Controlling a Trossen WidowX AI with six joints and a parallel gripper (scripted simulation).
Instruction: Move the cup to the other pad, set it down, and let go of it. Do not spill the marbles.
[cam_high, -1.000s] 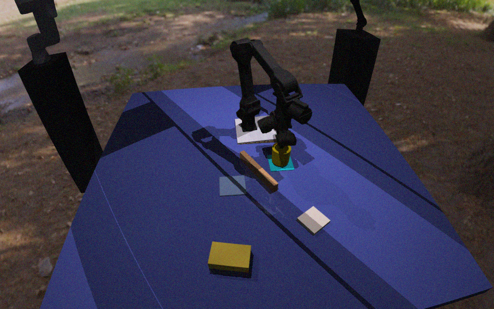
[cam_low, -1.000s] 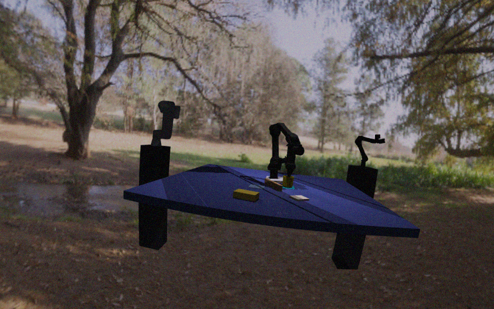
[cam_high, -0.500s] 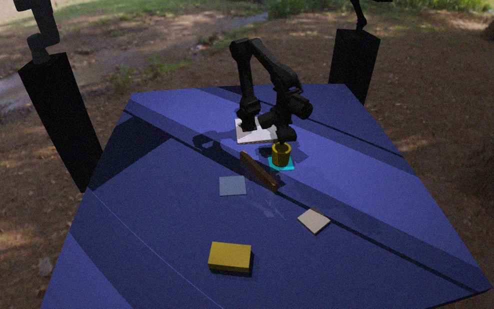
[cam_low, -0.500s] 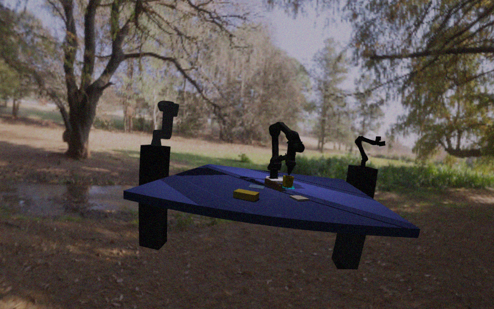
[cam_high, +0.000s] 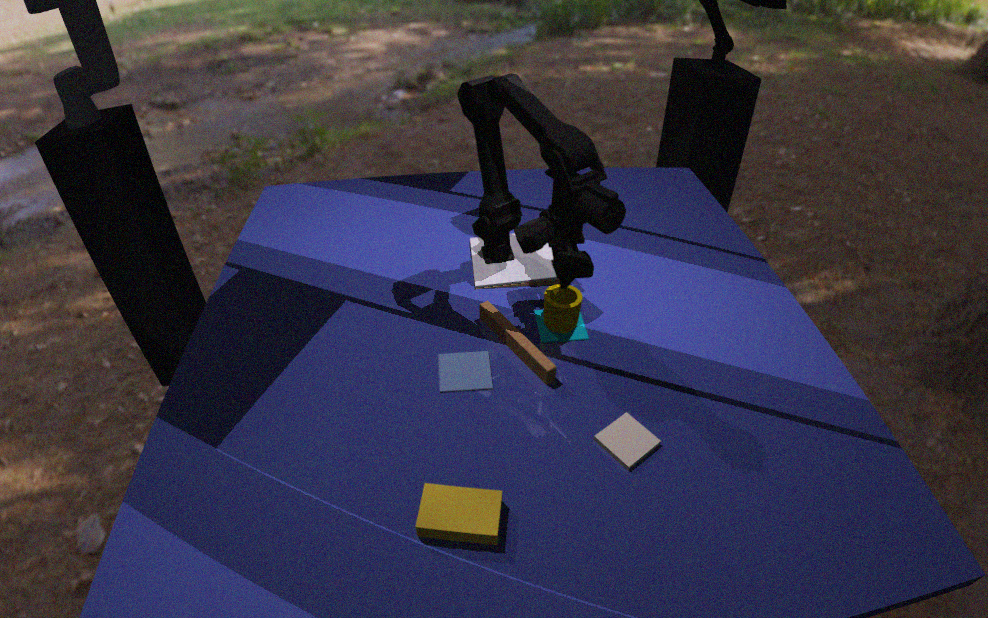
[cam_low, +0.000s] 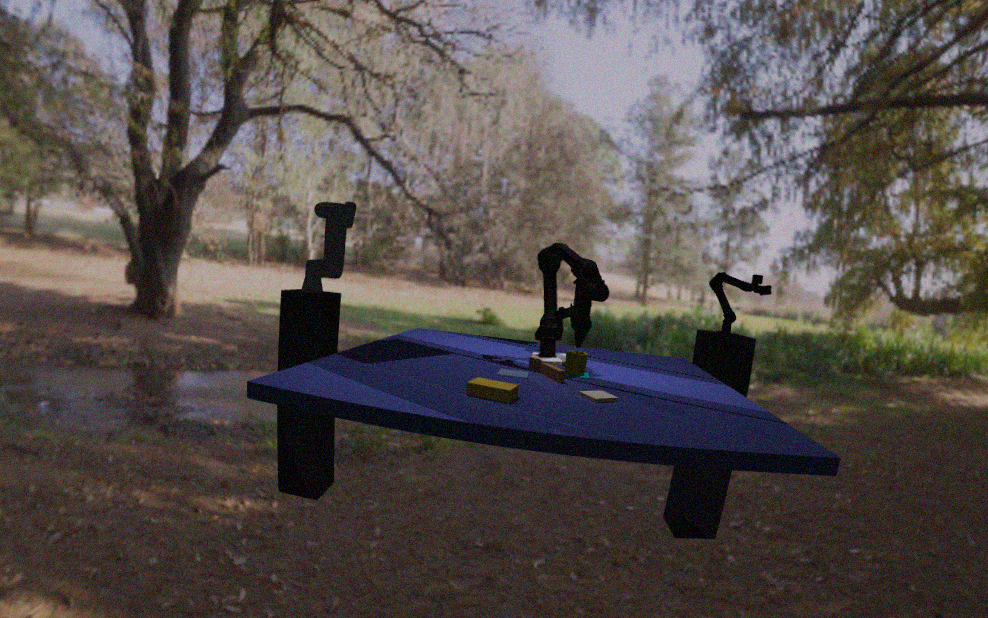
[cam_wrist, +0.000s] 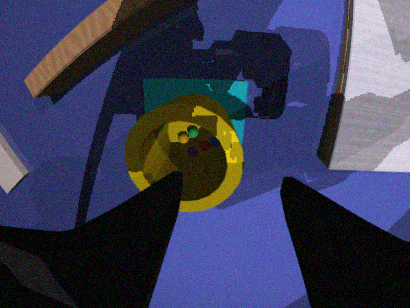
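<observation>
Now: gripper tip 2 cm short of the yellow cup and 5 cm above it. The rest, counted from my gripper tip: pale grey-blue pad 12 cm ahead, 20 cm to the right, 10 cm below; wooden bar 7 cm ahead, 10 cm to the right, 8 cm below; cyan pad 3 cm ahead, 10 cm below.
</observation>
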